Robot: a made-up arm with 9 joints. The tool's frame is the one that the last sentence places.
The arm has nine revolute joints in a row. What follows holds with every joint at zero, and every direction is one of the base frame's. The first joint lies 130.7 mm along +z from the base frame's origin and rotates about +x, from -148.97 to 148.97 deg. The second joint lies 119.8 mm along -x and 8.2 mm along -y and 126.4 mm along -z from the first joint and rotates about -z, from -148.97 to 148.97 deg. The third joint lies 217.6 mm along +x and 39.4 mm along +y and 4.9 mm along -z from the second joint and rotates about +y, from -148.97 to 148.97 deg. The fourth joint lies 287.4 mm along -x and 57.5 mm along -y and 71.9 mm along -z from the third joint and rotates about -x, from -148.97 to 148.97 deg. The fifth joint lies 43.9 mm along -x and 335.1 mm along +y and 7 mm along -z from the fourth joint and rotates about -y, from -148.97 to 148.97 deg. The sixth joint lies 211.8 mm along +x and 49.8 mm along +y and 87 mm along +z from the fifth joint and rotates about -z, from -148.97 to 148.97 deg. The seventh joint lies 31.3 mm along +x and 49 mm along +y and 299.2 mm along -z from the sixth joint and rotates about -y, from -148.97 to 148.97 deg. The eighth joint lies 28 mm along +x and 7.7 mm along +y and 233 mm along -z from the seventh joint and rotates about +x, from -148.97 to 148.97 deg. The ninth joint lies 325.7 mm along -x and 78.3 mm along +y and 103.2 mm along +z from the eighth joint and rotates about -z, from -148.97 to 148.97 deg. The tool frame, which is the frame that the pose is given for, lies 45.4 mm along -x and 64.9 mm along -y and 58.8 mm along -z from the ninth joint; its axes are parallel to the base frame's.
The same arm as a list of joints. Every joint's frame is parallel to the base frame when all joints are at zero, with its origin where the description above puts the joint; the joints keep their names.
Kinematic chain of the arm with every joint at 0, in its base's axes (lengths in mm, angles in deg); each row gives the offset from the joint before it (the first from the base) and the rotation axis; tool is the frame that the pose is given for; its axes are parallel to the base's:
joint 1: xyz 0 0 130.7 axis +x
joint 2: xyz -119.8 -8.2 -126.4 axis -z
joint 3: xyz 217.6 39.4 -4.9 axis +y
joint 4: xyz -287.4 -57.5 -71.9 axis -x
joint 5: xyz -43.9 335.1 -7 axis -y
joint 6: xyz 211.8 49.8 87 axis -z
joint 7: xyz 31.3 49 -299.2 axis -y
joint 8: xyz 28 7.7 -233 axis +x
joint 9: xyz -325.7 78.3 103.2 axis -z
tool: xyz -45.4 -64.9 -58.8
Joint limits (deg, base to tool): -148.97..148.97 -148.97..148.97 -148.97..148.97 -148.97..148.97 -148.97..148.97 -148.97..148.97 -148.97..148.97 -148.97..148.97 -148.97..148.97

